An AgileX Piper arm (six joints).
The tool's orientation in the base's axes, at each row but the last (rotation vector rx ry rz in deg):
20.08, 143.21, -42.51
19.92, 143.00, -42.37
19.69, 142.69, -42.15
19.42, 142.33, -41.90
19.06, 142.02, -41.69
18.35, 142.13, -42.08
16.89, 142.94, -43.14
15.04, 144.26, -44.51
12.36, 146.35, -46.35
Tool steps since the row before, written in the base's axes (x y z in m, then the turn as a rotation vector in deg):
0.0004, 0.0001, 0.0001, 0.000, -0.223, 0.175
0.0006, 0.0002, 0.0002, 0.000, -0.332, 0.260
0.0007, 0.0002, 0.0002, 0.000, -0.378, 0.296
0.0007, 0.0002, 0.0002, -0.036, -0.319, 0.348
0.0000, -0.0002, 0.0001, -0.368, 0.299, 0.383
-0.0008, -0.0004, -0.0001, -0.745, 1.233, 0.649
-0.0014, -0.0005, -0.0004, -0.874, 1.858, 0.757
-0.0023, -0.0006, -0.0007, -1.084, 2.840, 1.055
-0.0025, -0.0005, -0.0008, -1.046, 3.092, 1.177
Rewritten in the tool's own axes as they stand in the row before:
-0.0004, 0.0002, 0.0000, -0.116, -0.259, 0.000
-0.0006, 0.0003, 0.0000, -0.172, -0.385, 0.000
-0.0007, 0.0003, 0.0000, -0.196, -0.438, 0.000
-0.0007, 0.0003, 0.0000, -0.189, -0.426, -0.085
-0.0001, -0.0002, 0.0000, 0.118, -0.053, -0.596
0.0007, -0.0006, 0.0000, 0.355, 0.464, -1.468
0.0014, -0.0007, 0.0000, 0.442, 0.885, -1.952
0.0023, -0.0009, -0.0001, 0.510, 1.481, -2.811
0.0026, -0.0007, -0.0001, 0.423, 1.635, -3.031

